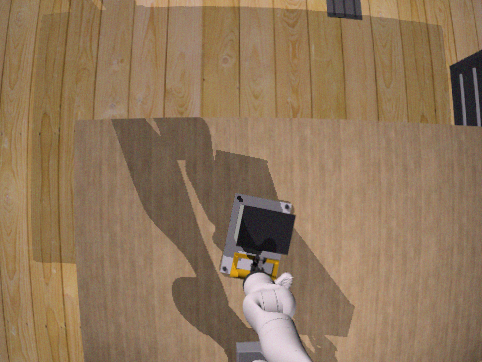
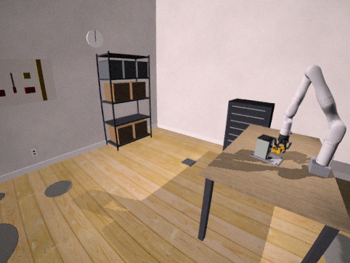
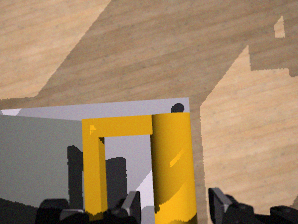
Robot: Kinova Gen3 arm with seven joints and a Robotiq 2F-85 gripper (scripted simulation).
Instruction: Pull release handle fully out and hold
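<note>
Right now my hand is 100 mm above the grey base plate, 90 mm short of it and 20 mm to the left of it.
</note>
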